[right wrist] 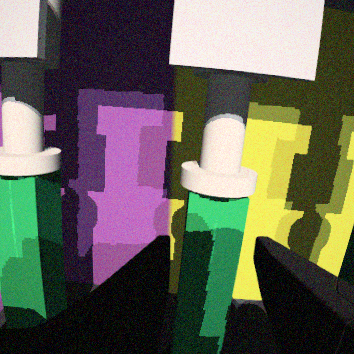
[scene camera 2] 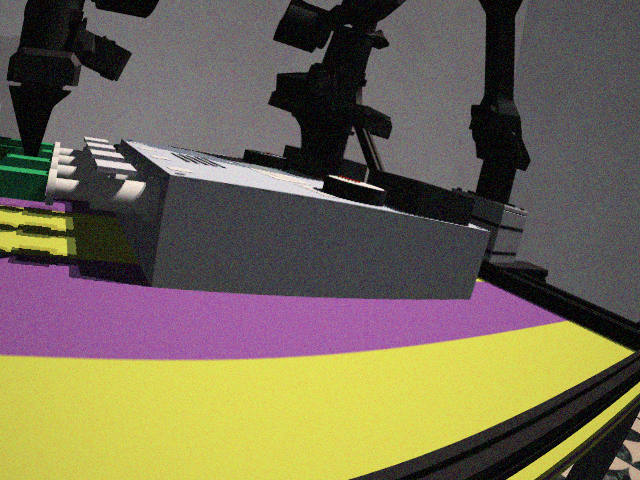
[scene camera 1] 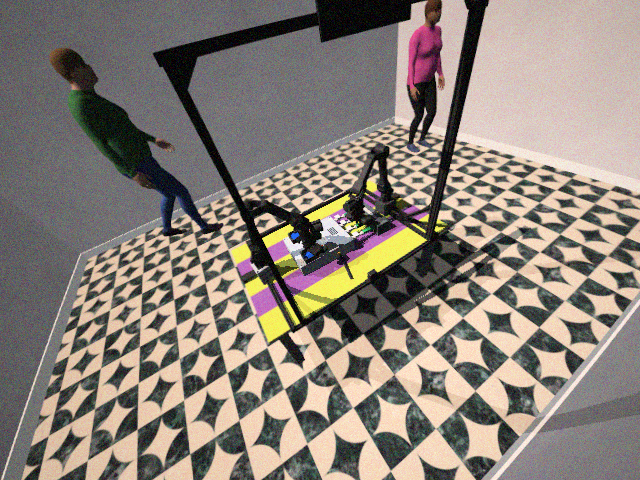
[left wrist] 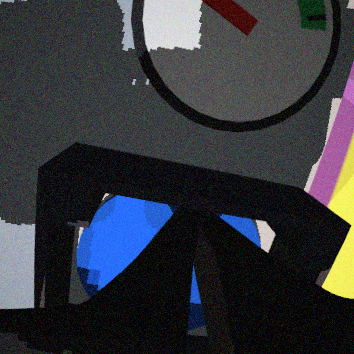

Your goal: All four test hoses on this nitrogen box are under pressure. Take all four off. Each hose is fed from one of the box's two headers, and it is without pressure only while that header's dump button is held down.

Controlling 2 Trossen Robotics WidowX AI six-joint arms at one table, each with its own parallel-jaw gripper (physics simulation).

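Frame: origin at the left arm's base, x ahead, y left, z up, level; centimetres.
Seen in the pictures: left gripper, fingertip midpoint: [scene camera 1: 313, 254] [left wrist: 190, 216]; right gripper, fingertip midpoint: [right wrist: 212, 246] [scene camera 1: 358, 225]; left arm's base, link origin: [scene camera 2: 491, 200] [scene camera 1: 261, 263]; right arm's base, link origin: [scene camera 1: 385, 199].
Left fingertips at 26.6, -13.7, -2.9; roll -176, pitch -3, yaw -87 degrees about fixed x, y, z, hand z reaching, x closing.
Note:
Pixels of each thing's top centre, then the offset from my left fingertips to it, as dx, dy, dz. "*": a spot on its surface instead.
- blue button, top centre: [left wrist: 170, 267] -2.2, +0.6, +0.0
- red needle, surface spot: [left wrist: 232, 17] * +6.2, -0.4, +1.4
- green hose, surface spot: [right wrist: 215, 215] * +34.6, +1.0, -1.8
- second black guard, surface spot: [scene camera 2: 429, 196] * +4.2, +23.0, +1.8
- round gauge, top centre: [scene camera 2: 356, 183] +9.0, +18.1, +1.2
The nitrogen box [scene camera 1: 330, 231] [scene camera 2: 310, 248] stands on the striped mat. Two blue buttons show on it in scene camera 1, one [scene camera 1: 295, 236] farther back and one [scene camera 1: 309, 254] nearer. My left gripper [left wrist: 190, 216] is shut, its tips over a blue button [left wrist: 125, 225] inside a black guard [left wrist: 190, 172]; contact cannot be told. A gauge [left wrist: 240, 85] with a red needle [left wrist: 232, 17] lies above the guard. My right gripper [right wrist: 212, 246] [scene camera 2: 32, 152] is part open, its fingers either side of a green hose [right wrist: 215, 215] with a white collar. Another green hose [right wrist: 22, 225] is at left.
White plates [right wrist: 245, 37] stand above the hose collars. Black frame posts [scene camera 1: 452, 118] rise around the table. A second black guard [scene camera 2: 429, 196] and a round gauge [scene camera 2: 354, 190] stand on the box top. Two people stand beyond the table.

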